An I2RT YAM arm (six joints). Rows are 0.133 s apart.
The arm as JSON. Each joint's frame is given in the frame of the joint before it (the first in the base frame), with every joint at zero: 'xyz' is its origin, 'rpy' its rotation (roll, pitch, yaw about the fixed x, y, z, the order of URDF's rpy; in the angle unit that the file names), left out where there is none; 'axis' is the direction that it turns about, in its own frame. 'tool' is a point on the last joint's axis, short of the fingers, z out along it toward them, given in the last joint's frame.
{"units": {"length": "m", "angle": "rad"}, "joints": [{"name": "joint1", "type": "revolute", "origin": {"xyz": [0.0, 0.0, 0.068]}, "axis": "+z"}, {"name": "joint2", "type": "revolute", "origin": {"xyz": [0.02, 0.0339, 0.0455]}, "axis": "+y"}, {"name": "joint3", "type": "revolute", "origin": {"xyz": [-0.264, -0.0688, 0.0]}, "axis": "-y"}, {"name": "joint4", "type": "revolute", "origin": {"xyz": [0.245, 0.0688, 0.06]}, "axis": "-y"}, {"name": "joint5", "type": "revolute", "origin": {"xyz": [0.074, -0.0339, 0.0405]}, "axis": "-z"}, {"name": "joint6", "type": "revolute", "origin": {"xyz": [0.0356, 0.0, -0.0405]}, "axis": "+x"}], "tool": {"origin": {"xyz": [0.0, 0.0, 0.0], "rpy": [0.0, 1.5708, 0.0]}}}
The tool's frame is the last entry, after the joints.
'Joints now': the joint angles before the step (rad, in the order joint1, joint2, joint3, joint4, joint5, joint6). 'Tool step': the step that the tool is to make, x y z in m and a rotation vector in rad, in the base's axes. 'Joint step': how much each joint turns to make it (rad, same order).
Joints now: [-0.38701 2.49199 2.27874 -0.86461 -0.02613 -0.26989]
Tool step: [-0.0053 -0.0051 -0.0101 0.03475 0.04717 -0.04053]
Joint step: [-0.01266 0.01559 -0.00047 -0.04002 -0.00003 0.03121]
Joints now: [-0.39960 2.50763 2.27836 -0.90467 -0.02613 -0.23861]
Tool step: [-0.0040 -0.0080 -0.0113 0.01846 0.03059 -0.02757]
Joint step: [-0.01682 0.01944 -0.00263 -0.01302 -0.00001 0.01178]
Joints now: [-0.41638 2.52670 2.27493 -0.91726 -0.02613 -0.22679]
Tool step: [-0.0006 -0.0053 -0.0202 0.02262 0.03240 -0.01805]
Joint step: [-0.00981 0.03948 -0.00019 0.00114 -0.00378 0.01040]
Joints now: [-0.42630 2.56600 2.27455 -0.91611 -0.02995 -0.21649]
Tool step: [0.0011 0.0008 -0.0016 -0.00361 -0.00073 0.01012]
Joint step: [0.00222 0.00367 0.00025 0.00532 -0.00002 -0.00845]
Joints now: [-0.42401 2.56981 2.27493 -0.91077 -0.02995 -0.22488]
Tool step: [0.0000 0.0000 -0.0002 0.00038 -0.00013 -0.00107]
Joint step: [0.00000 0.00007 -0.00066 0.00073 0.00001 0.00114]
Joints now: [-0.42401 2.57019 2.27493 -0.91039 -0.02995 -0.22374]
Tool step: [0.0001 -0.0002 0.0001 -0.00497 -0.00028 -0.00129]
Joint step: [0.00004 -0.00041 -0.00071 0.00259 0.00460 -0.00034]
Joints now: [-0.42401 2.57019 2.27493 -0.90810 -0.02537 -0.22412]
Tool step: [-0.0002 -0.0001 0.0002 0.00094 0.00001 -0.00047]
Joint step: [-0.00038 -0.00073 -0.00053 -0.00059 -0.00076 0.00039]
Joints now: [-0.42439 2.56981 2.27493 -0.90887 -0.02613 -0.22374]
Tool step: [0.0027 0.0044 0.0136 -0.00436 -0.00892 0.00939]
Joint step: [0.00962 -0.00490 0.04317 -0.03815 0.00041 0.00009]
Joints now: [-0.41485 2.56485 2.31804 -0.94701 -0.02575 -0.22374]
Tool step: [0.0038 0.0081 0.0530 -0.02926 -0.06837 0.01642]
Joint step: [0.01674 -0.02391 0.15322 -0.10275 -0.00002 0.00035]
